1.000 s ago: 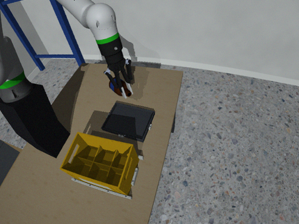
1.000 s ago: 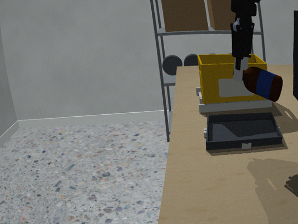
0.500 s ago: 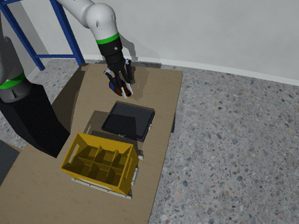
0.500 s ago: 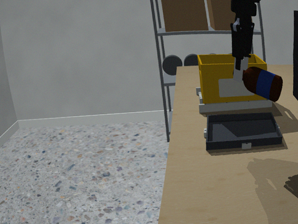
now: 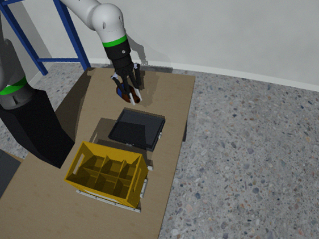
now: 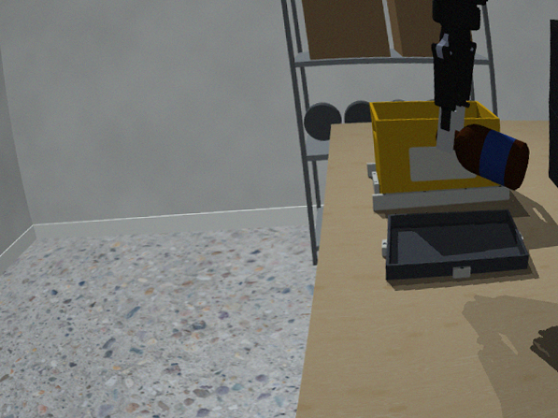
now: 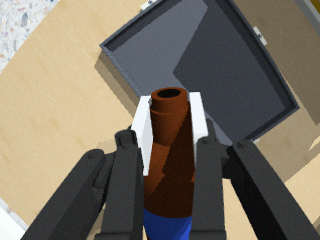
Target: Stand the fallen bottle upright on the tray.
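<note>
Now: hand 40 mm past the brown bottle, 40 mm to the right of it and 30 mm above it. The rest, counted from my hand: dark grey tray: 20 mm behind, 40 mm to the right, 210 mm below; then yellow crate: 80 mm behind, 330 mm to the right, 140 mm below.
</note>
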